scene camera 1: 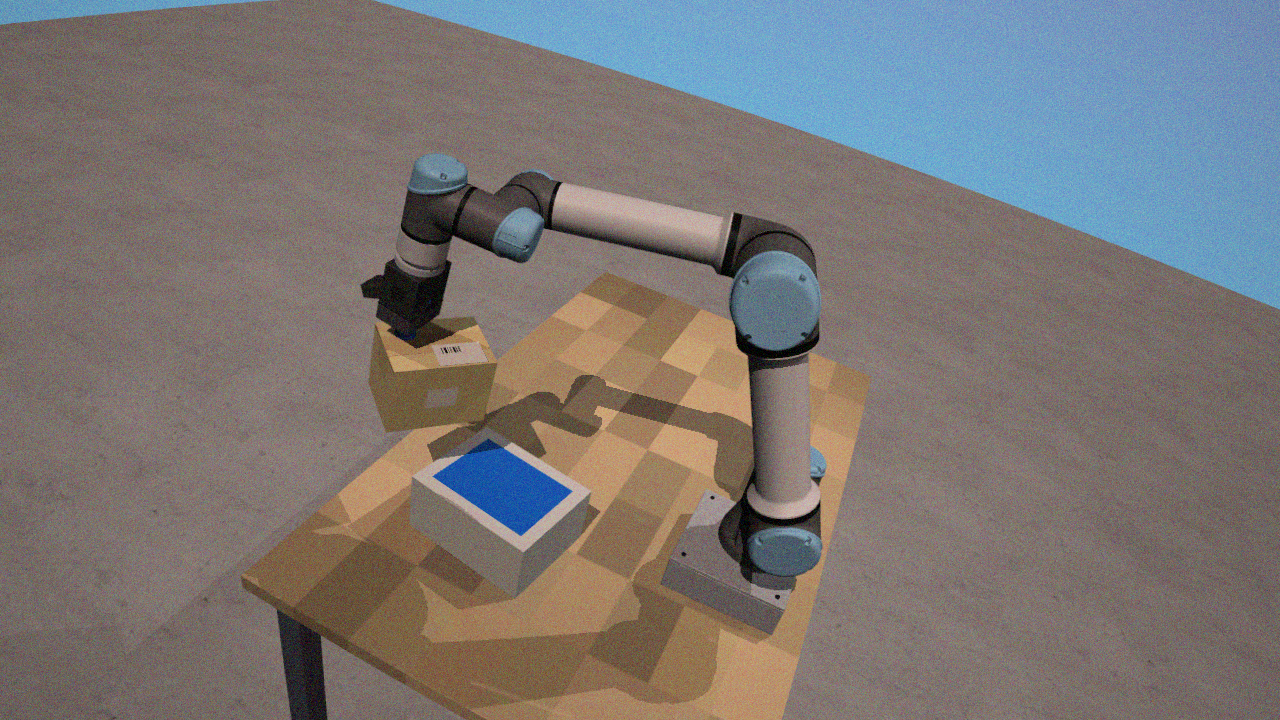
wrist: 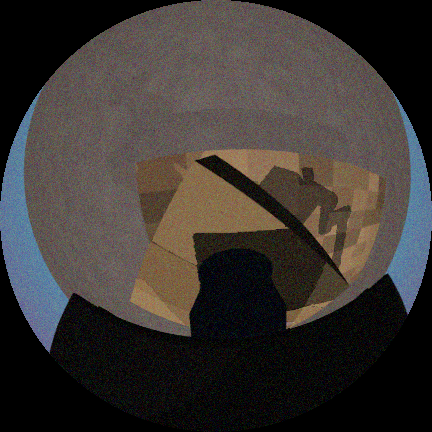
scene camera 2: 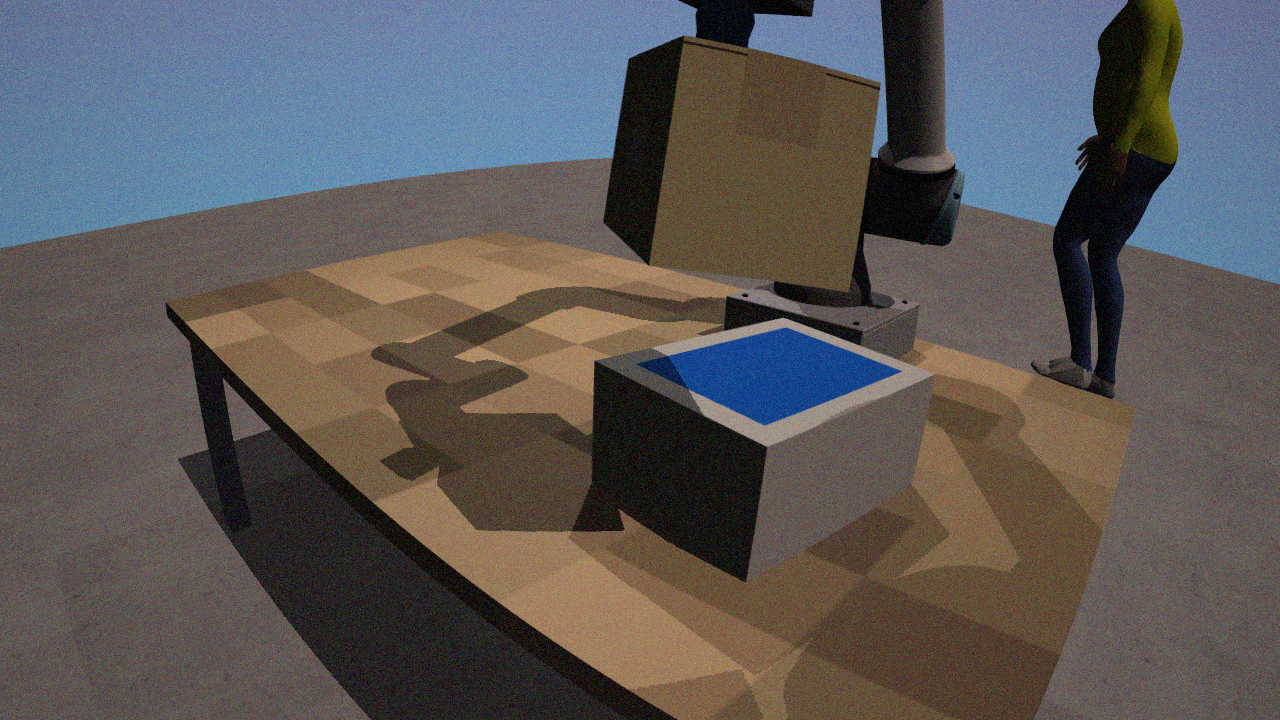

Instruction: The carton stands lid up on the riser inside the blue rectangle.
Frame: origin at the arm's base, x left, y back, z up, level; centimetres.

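Seen in the pictures: hand at its tool point: (scene camera 1: 403, 338) (wrist: 233, 256) (scene camera 2: 715, 70); arm's base at its link origin: (scene camera 2: 822, 293).
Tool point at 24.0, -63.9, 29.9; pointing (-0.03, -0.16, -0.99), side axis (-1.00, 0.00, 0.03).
Offsets run from my tool point to a thing's middle, as dx, dy, dz. "spot": to the spot under its first point. Level surfaces: height alone.
The brown carton @[-1.9, +4.5, -5.7] (scene camera 1: 434, 389) (scene camera 2: 760, 170) (wrist: 215, 200) hangs in the air, lid up and slightly tilted, with a barcode label on its top in scene camera 1. My suction cup (scene camera 1: 405, 334) (scene camera 2: 723, 28) (wrist: 236, 290) is on the lid, off its middle near one edge, and holds the carton. The pale grey riser @[-5.1, +19.1, -31.0] (scene camera 1: 460, 541) (scene camera 2: 675, 447) stands on the table with the blue rectangle @[spot: -4.4, +19.9, -25.0] (scene camera 1: 505, 488) (scene camera 2: 778, 371) on its top. The carton is apart from the riser, above and to the upper left of it in scene camera 1. The blue rectangle does not show in the wrist view.
The riser stands on the wooden table @[dz -37.0] (scene camera 1: 358, 555) (scene camera 2: 268, 326) (wrist: 345, 175). The robot's grey base plate (scene camera 1: 716, 591) (scene camera 2: 890, 333) is bolted at the right in scene camera 1. A person in a yellow top (scene camera 2: 1141, 98) stands beyond the table. Shadows of arm and carton cross the table top.
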